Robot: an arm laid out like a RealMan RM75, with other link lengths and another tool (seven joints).
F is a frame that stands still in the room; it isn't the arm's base.
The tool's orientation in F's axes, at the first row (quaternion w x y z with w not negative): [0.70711, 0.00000, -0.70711, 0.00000]
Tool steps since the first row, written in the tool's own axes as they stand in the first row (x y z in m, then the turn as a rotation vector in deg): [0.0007, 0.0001, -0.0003, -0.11, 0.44, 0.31]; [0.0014, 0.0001, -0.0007, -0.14, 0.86, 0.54]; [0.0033, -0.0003, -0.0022, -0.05, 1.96, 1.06]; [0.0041, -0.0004, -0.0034, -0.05, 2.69, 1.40]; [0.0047, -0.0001, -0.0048, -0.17, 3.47, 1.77]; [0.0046, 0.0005, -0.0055, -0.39, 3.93, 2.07]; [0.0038, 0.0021, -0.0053, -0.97, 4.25, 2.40]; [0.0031, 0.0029, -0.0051, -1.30, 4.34, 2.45]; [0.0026, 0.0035, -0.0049, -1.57, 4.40, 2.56]
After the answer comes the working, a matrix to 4 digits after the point.
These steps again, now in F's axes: [0.0003, 0.0001, 0.0007, -0.31, 0.44, -0.11]; [0.0007, 0.0001, 0.0014, -0.54, 0.86, -0.14]; [0.0022, -0.0003, 0.0033, -1.06, 1.96, -0.05]; [0.0034, -0.0004, 0.0041, -1.40, 2.69, -0.05]; [0.0048, -0.0001, 0.0047, -1.77, 3.47, -0.17]; [0.0055, 0.0005, 0.0046, -2.07, 3.93, -0.39]; [0.0053, 0.0021, 0.0038, -2.40, 4.25, -0.97]; [0.0051, 0.0029, 0.0031, -2.45, 4.34, -1.30]; [0.0049, 0.0035, 0.0026, -2.56, 4.40, -1.57]
The tool's axes in the first row as the columns of a matrix, in F's axes (rounded; the answer above uses it unrounded):
[0.0000, 0.0000, -1.0000]
[0.0000, 1.0000, 0.0000]
[1.0000, 0.0000, 0.0000]

